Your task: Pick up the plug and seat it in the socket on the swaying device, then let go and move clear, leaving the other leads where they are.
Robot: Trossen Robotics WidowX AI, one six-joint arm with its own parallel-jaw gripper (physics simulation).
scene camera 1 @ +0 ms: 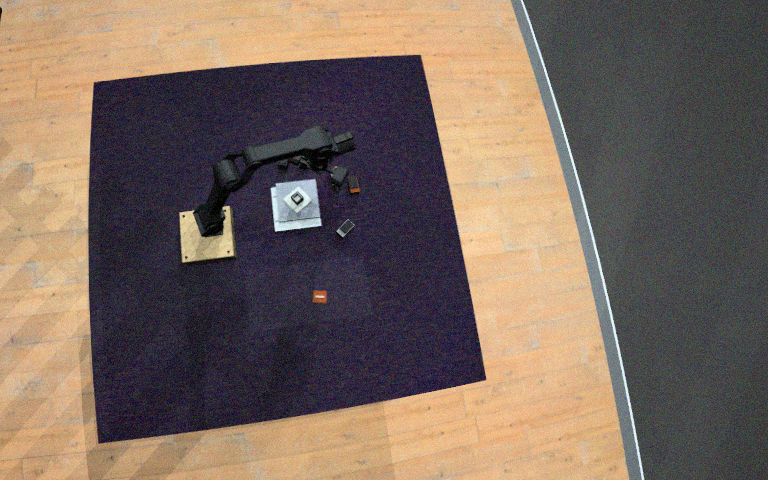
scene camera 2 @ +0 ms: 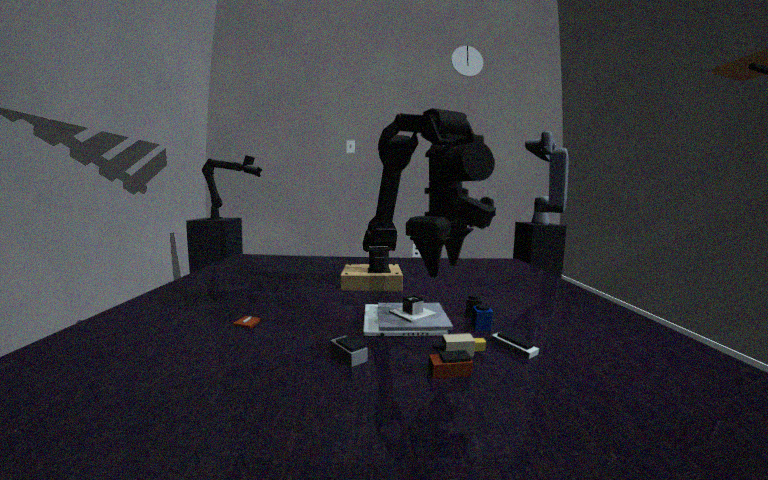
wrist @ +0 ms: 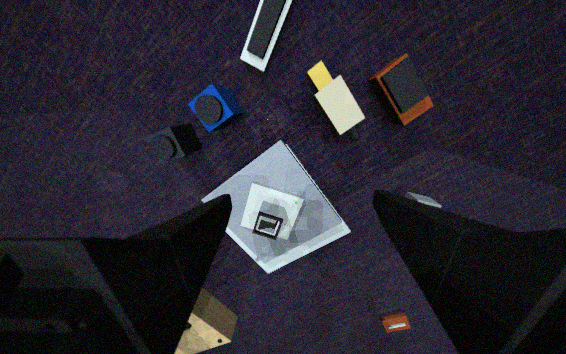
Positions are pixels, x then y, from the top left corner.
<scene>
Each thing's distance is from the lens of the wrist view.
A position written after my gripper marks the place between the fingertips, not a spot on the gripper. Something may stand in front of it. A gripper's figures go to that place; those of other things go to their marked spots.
my gripper (wrist: pixel 301 198): 11 cm
cream plug (wrist: pixel 333 97): 20 cm
blue lead block (wrist: pixel 216 108): 20 cm
black block (wrist: pixel 172 143): 23 cm
pale grey device (wrist: pixel 279 214): 22 cm
The marked spots on the blue lead block and the black block are 7 cm apart.
</scene>
